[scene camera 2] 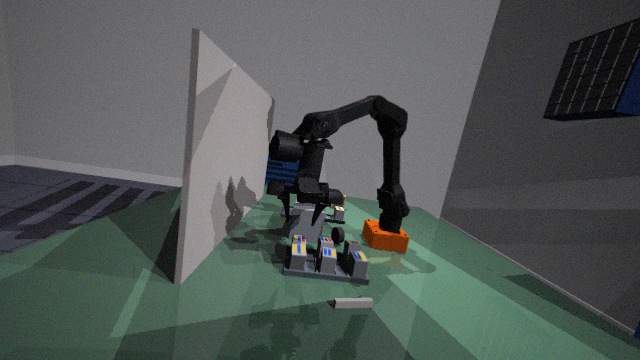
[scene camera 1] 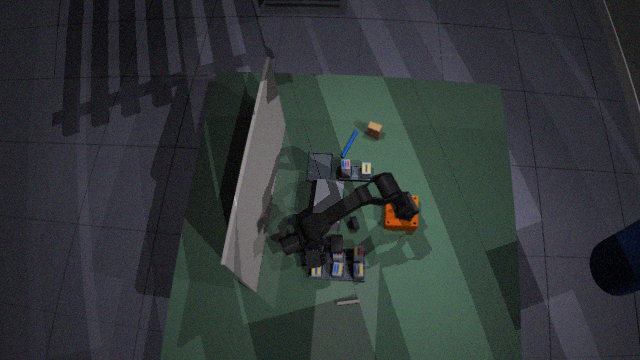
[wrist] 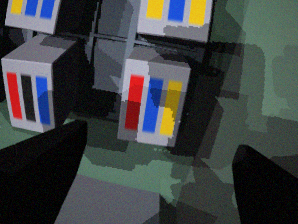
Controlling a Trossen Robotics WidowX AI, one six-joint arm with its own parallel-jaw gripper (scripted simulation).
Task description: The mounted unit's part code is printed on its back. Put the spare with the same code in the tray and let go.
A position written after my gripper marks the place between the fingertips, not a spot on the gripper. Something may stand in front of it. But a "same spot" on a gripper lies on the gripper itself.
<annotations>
My gripper shows in scene camera 2, in scene camera 1 and in the wrist view [163, 144]. The same spot on my gripper: [scene camera 1: 314, 257] is [scene camera 2: 310, 183]. The same spot on a tall panel: [scene camera 1: 242, 255] is [scene camera 2: 210, 137].
</annotations>
